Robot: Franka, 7 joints.
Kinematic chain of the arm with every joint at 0, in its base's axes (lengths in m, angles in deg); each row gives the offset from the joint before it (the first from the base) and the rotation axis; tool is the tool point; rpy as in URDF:
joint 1: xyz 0 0 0.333 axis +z
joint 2: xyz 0 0 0 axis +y
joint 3: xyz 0 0 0.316 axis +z
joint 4: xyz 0.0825 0 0 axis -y
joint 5: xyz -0.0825 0 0.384 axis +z
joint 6: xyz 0 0 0 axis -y
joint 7: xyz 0.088 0 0 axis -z
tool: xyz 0 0 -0.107 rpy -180 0 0
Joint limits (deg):
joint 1: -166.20..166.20
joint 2: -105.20..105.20
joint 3: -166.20..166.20
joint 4: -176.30..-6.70
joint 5: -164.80..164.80
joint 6: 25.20..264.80
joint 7: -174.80..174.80
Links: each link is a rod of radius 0.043 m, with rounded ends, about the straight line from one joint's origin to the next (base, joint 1, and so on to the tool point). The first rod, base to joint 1, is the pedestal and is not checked.
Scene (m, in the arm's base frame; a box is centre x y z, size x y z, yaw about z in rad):
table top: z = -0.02
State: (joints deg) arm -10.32 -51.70 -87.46 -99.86 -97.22 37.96 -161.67
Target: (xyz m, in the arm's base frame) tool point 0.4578 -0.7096 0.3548
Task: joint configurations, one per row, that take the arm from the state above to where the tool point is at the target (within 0.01 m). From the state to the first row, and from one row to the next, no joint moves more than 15 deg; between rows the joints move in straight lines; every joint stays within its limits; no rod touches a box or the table.
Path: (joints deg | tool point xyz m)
1: 3.95 -55.93 -88.13 -89.51 -98.23 50.48 -161.67 | -0.3842 -0.4973 0.4683
2: 18.22 -60.17 -88.80 -79.16 -99.24 63.00 -161.67 | -0.3197 -0.6022 0.4725
3: 32.49 -64.40 -89.48 -68.81 -100.25 75.52 -161.67 | -0.2338 -0.6921 0.4732
4: 46.76 -68.64 -90.15 -58.46 -101.25 88.04 -161.67 | -0.1306 -0.7621 0.4681
5: 61.03 -72.87 -90.82 -48.10 -102.26 100.57 -161.67 | -0.0149 -0.8080 0.4564
6: 75.31 -77.11 -91.49 -37.75 -103.27 113.09 -161.67 | 0.1081 -0.8269 0.4375
7: 89.58 -81.34 -92.17 -27.40 -104.28 125.61 -161.67 | 0.2323 -0.8168 0.4129
8: 103.85 -85.58 -92.84 -17.05 -105.29 138.13 -161.67 | 0.3511 -0.7772 0.3844
9: 118.12 -89.81 -93.51 -6.70 -106.30 150.65 -161.67 | 0.4578 -0.7096 0.3549

